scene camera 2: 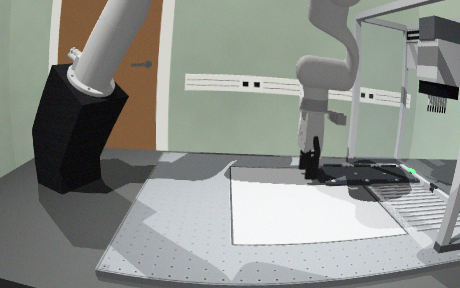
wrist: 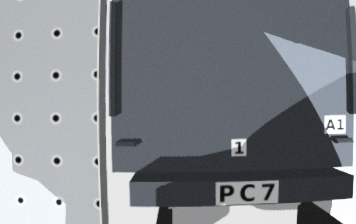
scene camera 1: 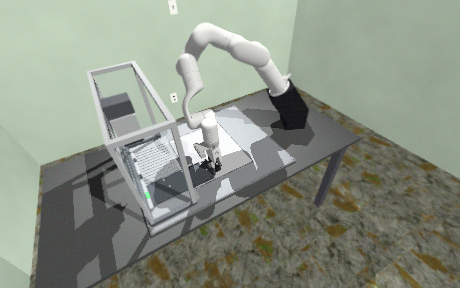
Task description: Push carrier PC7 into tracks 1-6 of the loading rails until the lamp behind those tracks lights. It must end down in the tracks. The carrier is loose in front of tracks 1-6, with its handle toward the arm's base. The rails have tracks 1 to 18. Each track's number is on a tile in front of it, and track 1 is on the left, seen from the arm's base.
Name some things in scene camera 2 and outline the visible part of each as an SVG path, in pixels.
My gripper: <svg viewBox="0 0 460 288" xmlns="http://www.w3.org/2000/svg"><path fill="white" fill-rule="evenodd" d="M299 108L301 114L297 145L301 149L300 154L302 154L299 159L299 169L305 170L306 180L316 180L319 158L323 148L324 114L327 113L307 111Z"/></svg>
A carrier PC7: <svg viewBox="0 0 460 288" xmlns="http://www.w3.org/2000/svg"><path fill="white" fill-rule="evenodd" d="M317 175L318 181L325 183L326 186L420 182L411 173L401 166L396 167L396 165L381 165L379 167L375 165L354 164L354 166L342 166L342 164L323 164L323 166L319 165Z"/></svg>
